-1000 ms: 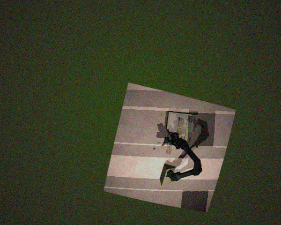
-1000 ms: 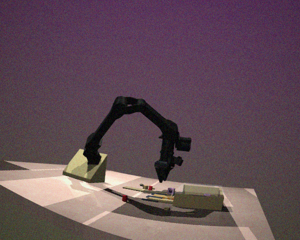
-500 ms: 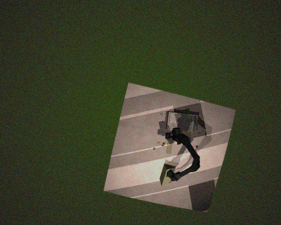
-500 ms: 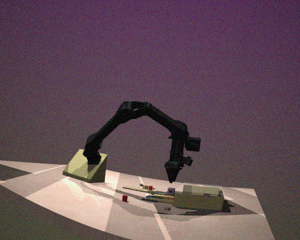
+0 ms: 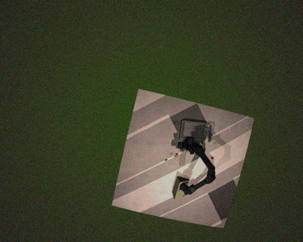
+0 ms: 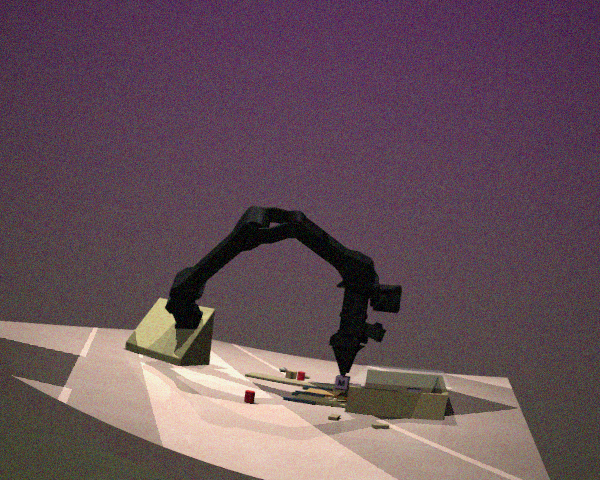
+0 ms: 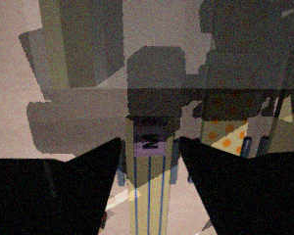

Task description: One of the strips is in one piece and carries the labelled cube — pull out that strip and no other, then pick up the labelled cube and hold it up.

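The small tan block is 14 cm behind my gripper tip, 8 cm to the left of it and 3 cm below it.
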